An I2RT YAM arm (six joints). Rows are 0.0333 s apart.
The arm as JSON. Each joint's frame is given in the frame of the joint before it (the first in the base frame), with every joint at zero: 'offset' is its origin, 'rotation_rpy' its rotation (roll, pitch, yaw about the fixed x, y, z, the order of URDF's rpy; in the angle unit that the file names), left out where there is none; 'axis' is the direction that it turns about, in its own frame. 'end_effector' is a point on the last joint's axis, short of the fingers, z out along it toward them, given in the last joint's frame.
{
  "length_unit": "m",
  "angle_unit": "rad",
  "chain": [
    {
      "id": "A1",
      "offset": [
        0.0,
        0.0,
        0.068
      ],
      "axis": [
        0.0,
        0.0,
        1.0
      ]
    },
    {
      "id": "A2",
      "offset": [
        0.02,
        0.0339,
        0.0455
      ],
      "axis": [
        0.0,
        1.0,
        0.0
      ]
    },
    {
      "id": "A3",
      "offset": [
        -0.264,
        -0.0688,
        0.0
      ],
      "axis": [
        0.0,
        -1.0,
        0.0
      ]
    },
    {
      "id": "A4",
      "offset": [
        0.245,
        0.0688,
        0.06
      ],
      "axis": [
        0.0,
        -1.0,
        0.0
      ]
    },
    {
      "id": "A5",
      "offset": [
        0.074,
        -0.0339,
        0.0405
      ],
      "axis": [
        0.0,
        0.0,
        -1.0
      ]
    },
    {
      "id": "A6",
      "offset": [
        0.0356,
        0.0,
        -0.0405
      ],
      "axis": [
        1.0,
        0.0,
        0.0
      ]
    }
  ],
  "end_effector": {
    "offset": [
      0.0,
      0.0,
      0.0
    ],
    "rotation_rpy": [
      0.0,
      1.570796,
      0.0
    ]
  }
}
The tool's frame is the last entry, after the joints.
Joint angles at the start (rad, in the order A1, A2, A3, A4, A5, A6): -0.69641 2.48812 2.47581 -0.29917 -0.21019 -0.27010
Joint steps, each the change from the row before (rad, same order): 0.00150 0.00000 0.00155 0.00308 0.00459 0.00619; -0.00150 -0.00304 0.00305 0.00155 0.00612 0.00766; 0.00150 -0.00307 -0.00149 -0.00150 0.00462 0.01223; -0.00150 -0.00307 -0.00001 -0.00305 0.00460 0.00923; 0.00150 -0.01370 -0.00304 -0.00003 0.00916 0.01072; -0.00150 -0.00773 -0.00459 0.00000 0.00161 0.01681; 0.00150 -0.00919 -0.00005 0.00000 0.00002 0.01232; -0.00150 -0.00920 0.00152 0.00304 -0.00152 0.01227; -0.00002 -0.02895 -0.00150 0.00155 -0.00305 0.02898; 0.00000 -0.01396 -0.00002 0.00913 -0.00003 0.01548; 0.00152 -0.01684 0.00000 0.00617 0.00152 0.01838; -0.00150 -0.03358 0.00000 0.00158 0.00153 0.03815
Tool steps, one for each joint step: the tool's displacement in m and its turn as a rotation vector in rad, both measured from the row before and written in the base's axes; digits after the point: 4 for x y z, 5 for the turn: 0.0005 0.0005 0.0009 0.00121 -0.00538 -0.00472; -0.0011 -0.0005 0.0029 0.00019 -0.00810 -0.00958; 0.0000 0.0009 0.0010 0.00924 -0.00469 -0.00645; -0.0011 -0.0004 0.0014 0.00673 -0.00333 -0.00857; -0.0016 0.0020 0.0065 0.00016 -0.01140 -0.01032; -0.0016 0.0002 0.0027 0.01175 -0.00997 -0.00772; -0.0009 0.0019 0.0051 0.00449 -0.01279 -0.00188; -0.0020 0.0006 0.0059 0.00183 -0.01659 -0.00325; -0.0047 0.0041 0.0155 0.00654 -0.03641 -0.00406; -0.0023 0.0019 0.0085 -0.00159 -0.02505 -0.00332; -0.0025 0.0031 0.0097 0.00077 -0.02625 -0.00354; -0.0071 0.0047 0.0180 0.01008 -0.04523 -0.00935
